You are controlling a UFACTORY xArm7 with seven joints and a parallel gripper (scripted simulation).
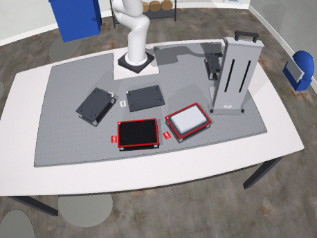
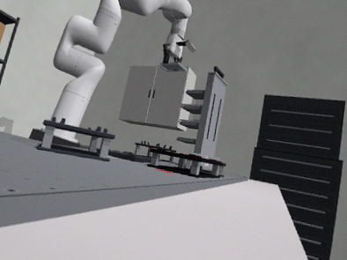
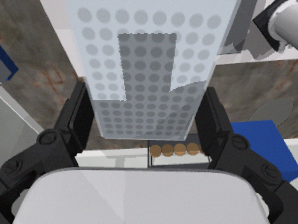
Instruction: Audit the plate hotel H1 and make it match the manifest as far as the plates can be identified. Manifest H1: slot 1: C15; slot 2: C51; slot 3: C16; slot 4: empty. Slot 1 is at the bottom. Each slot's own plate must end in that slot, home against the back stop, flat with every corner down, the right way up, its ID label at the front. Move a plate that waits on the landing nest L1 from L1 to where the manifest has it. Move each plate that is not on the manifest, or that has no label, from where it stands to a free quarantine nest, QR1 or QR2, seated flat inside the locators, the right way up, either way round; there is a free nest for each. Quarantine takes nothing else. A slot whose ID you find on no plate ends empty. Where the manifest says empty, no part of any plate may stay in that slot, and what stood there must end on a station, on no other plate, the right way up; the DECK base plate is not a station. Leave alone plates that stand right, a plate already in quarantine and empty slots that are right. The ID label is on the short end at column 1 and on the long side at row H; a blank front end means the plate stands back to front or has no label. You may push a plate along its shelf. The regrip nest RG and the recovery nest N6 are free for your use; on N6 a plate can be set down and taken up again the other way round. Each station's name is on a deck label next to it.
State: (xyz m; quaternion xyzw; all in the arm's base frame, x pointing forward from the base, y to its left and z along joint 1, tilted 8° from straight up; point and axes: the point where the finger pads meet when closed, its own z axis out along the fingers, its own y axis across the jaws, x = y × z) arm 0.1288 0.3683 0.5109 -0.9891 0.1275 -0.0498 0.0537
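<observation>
Right now the RG label is 480 mm below my hand, 90 mm behind it and 20 mm to the left of it. The rest, counted from my hand: H1 label (480 mm below, 160 mm ahead, 60 mm to the left); then white plate (430 mm below, 300 mm ahead, 280 mm to the right); then plate labelled C16 (210 mm below, 180 mm ahead, 50 mm to the right).
</observation>
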